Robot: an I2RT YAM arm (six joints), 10 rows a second.
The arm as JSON. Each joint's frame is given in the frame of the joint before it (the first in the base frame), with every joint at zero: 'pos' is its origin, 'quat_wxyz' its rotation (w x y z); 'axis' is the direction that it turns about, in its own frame. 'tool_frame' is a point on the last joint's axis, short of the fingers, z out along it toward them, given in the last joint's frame.
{
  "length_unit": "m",
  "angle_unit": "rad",
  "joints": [
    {
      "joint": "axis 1",
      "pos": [
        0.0,
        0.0,
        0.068
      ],
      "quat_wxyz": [
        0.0,
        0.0,
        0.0,
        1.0
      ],
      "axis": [
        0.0,
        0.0,
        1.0
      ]
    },
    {
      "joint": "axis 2",
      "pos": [
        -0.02,
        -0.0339,
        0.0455
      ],
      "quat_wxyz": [
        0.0,
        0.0,
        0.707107,
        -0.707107
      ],
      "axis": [
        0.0,
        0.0,
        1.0
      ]
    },
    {
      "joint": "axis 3",
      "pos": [
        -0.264,
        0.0,
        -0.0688
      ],
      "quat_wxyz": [
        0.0,
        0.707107,
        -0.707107,
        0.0
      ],
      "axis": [
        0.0,
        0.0,
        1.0
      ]
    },
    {
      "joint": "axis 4",
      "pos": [
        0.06,
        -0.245,
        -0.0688
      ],
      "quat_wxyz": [
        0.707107,
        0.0,
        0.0,
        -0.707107
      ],
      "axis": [
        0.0,
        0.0,
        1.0
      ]
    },
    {
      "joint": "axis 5",
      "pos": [
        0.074,
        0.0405,
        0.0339
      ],
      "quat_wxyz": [
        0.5,
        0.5,
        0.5,
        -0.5
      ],
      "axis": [
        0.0,
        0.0,
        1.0
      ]
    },
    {
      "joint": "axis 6",
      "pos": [
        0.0,
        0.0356,
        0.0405
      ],
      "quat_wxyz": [
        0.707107,
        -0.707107,
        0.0,
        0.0
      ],
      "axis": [
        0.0,
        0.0,
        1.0
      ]
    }
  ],
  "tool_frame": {
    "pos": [
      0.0,
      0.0,
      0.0
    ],
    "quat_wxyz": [
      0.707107,
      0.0,
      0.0,
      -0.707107
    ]
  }
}
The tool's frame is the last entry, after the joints.
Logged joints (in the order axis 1, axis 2, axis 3, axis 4, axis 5, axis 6), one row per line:
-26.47, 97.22, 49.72, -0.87, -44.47, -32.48
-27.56, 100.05, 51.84, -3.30, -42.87, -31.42
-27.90, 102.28, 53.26, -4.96, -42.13, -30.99
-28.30, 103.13, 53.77, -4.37, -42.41, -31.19
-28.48, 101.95, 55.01, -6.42, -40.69, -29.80
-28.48, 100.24, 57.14, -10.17, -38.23, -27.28
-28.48, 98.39, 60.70, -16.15, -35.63, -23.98
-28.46, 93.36, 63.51, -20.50, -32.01, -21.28
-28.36, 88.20, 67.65, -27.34, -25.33, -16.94
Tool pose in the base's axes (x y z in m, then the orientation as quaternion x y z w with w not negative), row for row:
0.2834, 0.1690, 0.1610, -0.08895, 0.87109, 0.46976, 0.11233
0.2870, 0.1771, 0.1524, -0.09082, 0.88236, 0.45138, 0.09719
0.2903, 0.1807, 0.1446, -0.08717, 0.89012, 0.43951, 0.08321
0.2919, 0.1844, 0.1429, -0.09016, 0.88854, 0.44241, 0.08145
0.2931, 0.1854, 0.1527, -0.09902, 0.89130, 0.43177, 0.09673
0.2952, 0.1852, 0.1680, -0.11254, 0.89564, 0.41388, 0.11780
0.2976, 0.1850, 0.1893, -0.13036, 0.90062, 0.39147, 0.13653
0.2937, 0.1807, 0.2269, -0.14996, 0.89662, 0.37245, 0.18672
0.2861, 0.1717, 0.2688, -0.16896, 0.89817, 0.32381, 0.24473
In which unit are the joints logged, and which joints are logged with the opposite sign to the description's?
The joints are logged in degrees. Opposite sign: axis 1, axis 6.
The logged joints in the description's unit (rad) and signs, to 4 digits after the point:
0.4620, 1.6968, 0.8678, -0.0152, -0.7761, 0.5669
0.4810, 1.7462, 0.9048, -0.0576, -0.7482, 0.5484
0.4869, 1.7851, 0.9296, -0.0866, -0.7353, 0.5409
0.4939, 1.8000, 0.9385, -0.0763, -0.7402, 0.5444
0.4971, 1.7794, 0.9601, -0.1121, -0.7102, 0.5201
0.4971, 1.7495, 0.9973, -0.1775, -0.6672, 0.4761
0.4971, 1.7172, 1.0594, -0.2819, -0.6219, 0.4185
0.4967, 1.6294, 1.1085, -0.3578, -0.5587, 0.3714
0.4950, 1.5394, 1.1807, -0.4772, -0.4421, 0.2957

